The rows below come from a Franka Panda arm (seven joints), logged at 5 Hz.
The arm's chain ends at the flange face. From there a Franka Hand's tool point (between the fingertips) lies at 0.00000 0.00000 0.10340 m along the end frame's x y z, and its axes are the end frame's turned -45 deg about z.
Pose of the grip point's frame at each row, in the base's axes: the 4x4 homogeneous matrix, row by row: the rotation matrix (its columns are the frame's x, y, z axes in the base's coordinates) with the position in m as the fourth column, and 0 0 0 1 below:
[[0.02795 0.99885 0.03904 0.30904], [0.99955 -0.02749 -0.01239 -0.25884], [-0.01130 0.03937 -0.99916 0.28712], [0 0 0 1]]
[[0.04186 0.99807 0.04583 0.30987], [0.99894 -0.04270 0.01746 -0.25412], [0.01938 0.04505 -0.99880 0.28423], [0 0 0 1]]
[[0.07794 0.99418 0.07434 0.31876], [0.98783 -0.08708 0.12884 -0.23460], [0.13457 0.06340 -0.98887 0.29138], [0 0 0 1]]
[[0.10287 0.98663 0.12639 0.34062], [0.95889 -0.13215 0.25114 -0.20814], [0.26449 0.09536 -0.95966 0.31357], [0 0 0 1]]
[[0.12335 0.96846 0.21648 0.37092], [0.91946 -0.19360 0.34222 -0.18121], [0.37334 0.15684 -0.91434 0.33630], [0 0 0 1]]
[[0.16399 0.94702 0.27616 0.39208], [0.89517 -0.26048 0.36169 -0.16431], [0.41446 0.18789 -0.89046 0.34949], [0 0 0 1]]
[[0.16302 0.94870 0.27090 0.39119], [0.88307 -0.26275 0.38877 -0.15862], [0.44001 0.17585 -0.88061 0.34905], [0 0 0 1]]
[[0.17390 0.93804 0.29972 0.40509], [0.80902 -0.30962 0.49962 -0.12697], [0.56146 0.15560 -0.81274 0.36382], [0 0 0 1]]
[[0.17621 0.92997 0.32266 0.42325], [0.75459 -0.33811 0.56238 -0.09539], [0.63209 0.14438 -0.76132 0.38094], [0 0 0 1]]
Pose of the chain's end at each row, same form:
[[0.72606 0.68653 0.03904 0.30500], [0.68735 -0.72623 -0.01239 -0.25756], [0.01985 0.03583 -0.99916 0.39043], [0 0 0 1]]
[[0.73534 0.67614 0.04583 0.30513], [0.67616 -0.73655 0.01746 -0.25593], [0.04556 0.01815 -0.99880 0.38751], [0 0 0 1]]
[[0.75810 0.64788 0.07434 0.31107], [0.63693 -0.76008 0.12884 -0.24792], [0.13999 -0.05032 -0.98887 0.39363], [0 0 0 1]]
[[0.77039 0.62491 0.12639 0.32755], [0.58459 -0.77148 0.25114 -0.23411], [0.25445 -0.11959 -0.95966 0.41280], [0 0 0 1]]
[[0.77203 0.59758 0.21648 0.34854], [0.51326 -0.78705 0.34222 -0.21660], [0.37489 -0.15309 -0.91434 0.43084], [0 0 0 1]]
[[0.78560 0.55369 0.27616 0.36353], [0.44879 -0.81717 0.36169 -0.20171], [0.42593 -0.16021 -0.89046 0.44156], [0 0 0 1]]
[[0.78610 0.55556 0.27090 0.36318], [0.43863 -0.81022 0.38877 -0.19882], [0.43548 -0.18679 -0.88061 0.44011], [0 0 0 1]]
[[0.78626 0.54033 0.29972 0.37410], [0.35313 -0.79100 0.49962 -0.17863], [0.50704 -0.28699 -0.81274 0.44786], [0 0 0 1]]
[[0.78219 0.53299 0.32266 0.38989], [0.29450 -0.77266 0.56238 -0.15354], [0.54905 -0.34486 -0.76132 0.45966], [0 0 0 1]]

